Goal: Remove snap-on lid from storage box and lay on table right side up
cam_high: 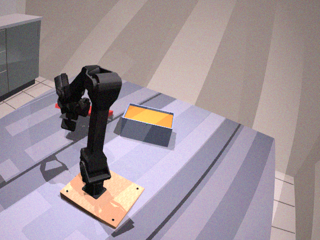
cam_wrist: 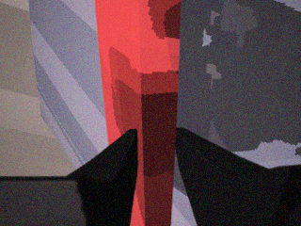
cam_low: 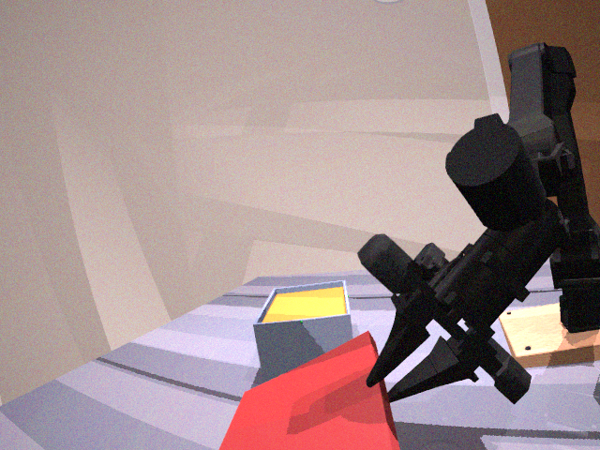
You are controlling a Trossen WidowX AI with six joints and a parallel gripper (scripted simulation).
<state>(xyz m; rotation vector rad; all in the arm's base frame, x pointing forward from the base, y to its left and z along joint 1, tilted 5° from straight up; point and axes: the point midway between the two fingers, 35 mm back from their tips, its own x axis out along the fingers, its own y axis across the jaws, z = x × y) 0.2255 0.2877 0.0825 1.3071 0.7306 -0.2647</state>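
Right now my gripper tip is 7 cm short of the red lid, 3 cm above it and 2 cm to the right of it. Round my gripper tip: grey-blue storage box 26 cm to the right, 18 cm ahead, 4 cm below.
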